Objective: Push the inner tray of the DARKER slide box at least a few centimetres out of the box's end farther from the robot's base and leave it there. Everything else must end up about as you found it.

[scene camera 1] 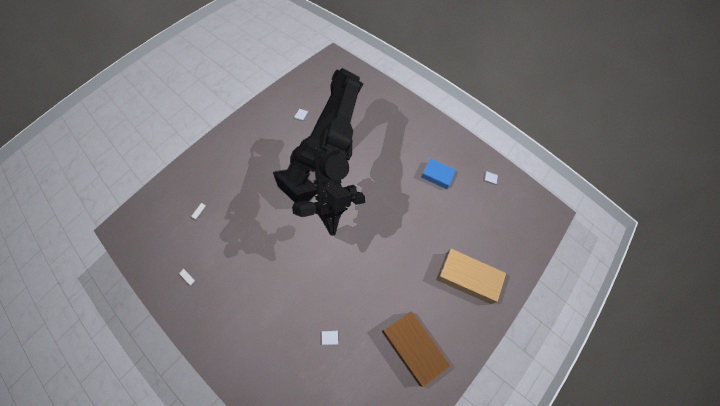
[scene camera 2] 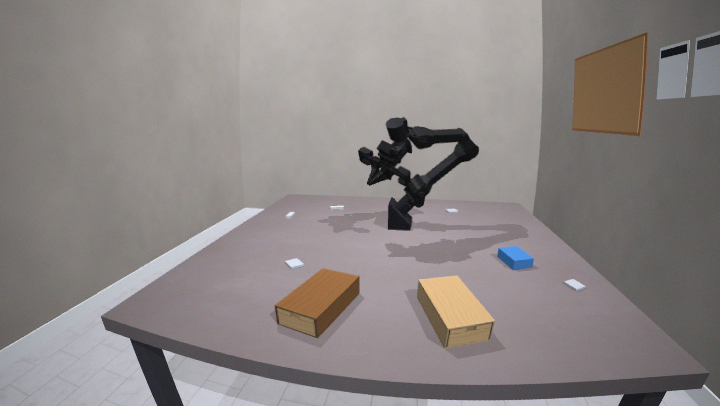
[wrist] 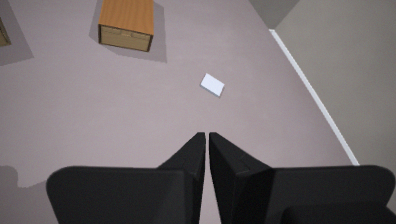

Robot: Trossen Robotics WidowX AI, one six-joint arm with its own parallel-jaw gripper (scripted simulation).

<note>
I see my gripper (scene camera 1: 332,235).
My gripper also shows in scene camera 2 (scene camera 2: 368,184) and in the wrist view (wrist: 206,139).
</note>
